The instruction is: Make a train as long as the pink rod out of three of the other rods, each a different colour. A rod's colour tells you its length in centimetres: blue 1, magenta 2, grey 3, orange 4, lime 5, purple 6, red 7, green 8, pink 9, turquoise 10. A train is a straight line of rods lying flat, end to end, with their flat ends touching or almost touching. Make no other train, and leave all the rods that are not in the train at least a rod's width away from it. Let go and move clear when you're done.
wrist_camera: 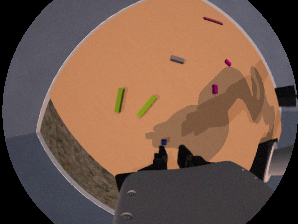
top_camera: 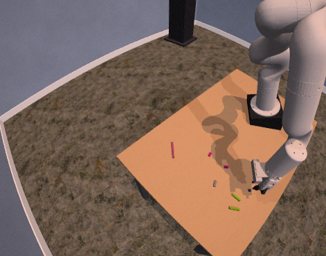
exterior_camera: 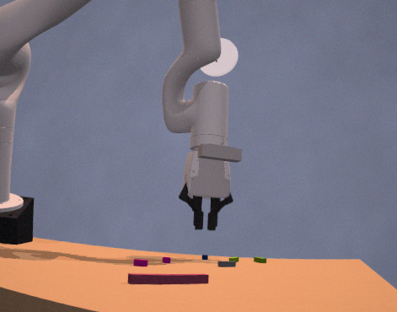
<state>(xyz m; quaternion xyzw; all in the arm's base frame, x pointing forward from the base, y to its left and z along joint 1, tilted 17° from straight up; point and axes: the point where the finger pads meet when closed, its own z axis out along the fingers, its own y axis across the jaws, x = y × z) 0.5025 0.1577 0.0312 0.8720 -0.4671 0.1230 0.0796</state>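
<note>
My hand is 80 mm above the blue rod. The rest, counted from my hand: grey rod 160 mm to the right, 80 mm below, 70 mm ahead; pink rod 440 mm to the right, 80 mm below, 50 mm ahead.
</note>
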